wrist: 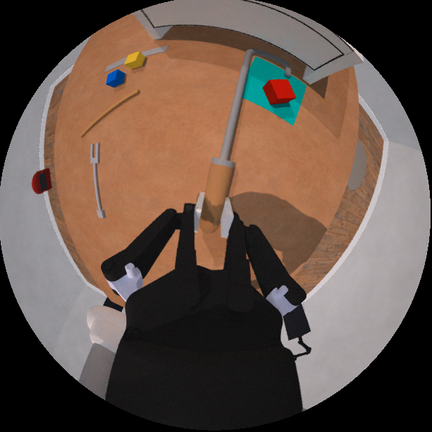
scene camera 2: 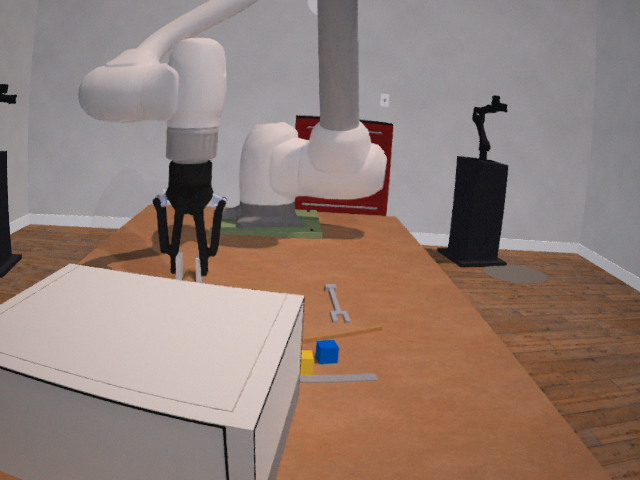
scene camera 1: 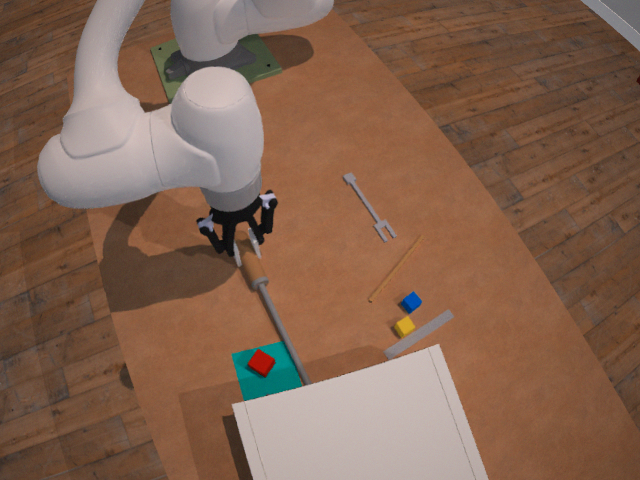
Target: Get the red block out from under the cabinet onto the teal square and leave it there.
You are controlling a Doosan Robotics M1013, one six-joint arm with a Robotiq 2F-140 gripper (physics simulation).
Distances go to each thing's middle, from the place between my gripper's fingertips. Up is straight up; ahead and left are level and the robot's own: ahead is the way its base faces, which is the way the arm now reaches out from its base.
My hand is 210 mm short of the teal square (scene camera 1: 283, 376), 90 mm to the left of it and 10 mm above it. From my hand the other things lie so: flat grey bar (scene camera 1: 434, 324) (310 mm ahead, 170 mm to the left).
